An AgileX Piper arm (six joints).
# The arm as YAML. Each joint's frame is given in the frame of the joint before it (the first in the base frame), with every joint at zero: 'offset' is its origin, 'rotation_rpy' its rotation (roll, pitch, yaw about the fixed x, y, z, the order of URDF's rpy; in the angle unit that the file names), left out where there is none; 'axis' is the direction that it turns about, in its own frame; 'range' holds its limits. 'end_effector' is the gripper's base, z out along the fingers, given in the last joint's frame.
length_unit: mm
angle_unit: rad
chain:
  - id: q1
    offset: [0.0, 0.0, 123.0]
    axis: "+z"
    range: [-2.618, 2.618]
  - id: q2
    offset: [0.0, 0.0, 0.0]
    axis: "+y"
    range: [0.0, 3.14]
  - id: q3
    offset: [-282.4, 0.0, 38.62]
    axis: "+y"
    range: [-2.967, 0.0]
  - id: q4
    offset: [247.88, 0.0, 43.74]
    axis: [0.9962, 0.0, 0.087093]
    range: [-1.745, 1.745]
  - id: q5
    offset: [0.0, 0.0, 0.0]
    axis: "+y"
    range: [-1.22, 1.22]
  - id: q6
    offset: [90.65, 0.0, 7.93]
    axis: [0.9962, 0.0, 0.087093]
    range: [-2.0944, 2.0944]
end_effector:
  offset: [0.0, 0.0, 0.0]
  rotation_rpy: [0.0, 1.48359, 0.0]
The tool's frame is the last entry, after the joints.
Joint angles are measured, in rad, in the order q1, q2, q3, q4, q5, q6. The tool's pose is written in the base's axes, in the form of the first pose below.
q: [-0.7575, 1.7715, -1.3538, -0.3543, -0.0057, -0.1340]
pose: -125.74 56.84 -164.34 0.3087 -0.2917 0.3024
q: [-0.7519, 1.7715, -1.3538, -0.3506, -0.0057, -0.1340]
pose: -125.92 57.01 -164.25 0.3103 -0.2899 0.3024
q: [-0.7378, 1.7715, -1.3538, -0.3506, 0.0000, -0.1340]
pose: -126.37 56.82 -163.92 0.3141 -0.2856 0.3019
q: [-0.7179, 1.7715, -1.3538, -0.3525, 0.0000, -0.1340]
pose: -126.27 56.73 -162.66 0.3198 -0.2793 0.3019
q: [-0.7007, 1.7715, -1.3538, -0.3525, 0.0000, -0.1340]
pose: -126.27 56.73 -161.68 0.3245 -0.2737 0.3019
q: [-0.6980, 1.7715, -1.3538, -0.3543, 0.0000, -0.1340]
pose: -126.18 56.65 -161.41 0.3252 -0.2728 0.3019
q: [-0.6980, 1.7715, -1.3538, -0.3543, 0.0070, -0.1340]
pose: -126.72 56.41 -161.99 0.3250 -0.2729 0.3014
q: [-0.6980, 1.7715, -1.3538, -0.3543, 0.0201, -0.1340]
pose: -127.70 55.97 -163.06 0.3244 -0.2730 0.3003
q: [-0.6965, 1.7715, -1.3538, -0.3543, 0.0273, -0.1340]
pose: -128.23 55.71 -163.55 0.3245 -0.2725 0.2997
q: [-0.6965, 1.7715, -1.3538, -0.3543, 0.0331, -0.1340]
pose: -128.65 55.51 -164.00 0.3242 -0.2725 0.2993
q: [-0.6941, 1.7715, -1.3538, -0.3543, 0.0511, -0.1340]
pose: -129.93 54.86 -165.25 0.3241 -0.2718 0.2978
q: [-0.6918, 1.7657, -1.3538, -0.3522, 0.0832, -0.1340]
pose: -131.76 53.96 -167.25 0.3225 -0.2705 0.2978
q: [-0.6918, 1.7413, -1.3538, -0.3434, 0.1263, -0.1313]
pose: -133.35 53.67 -169.55 0.3172 -0.2677 0.3046
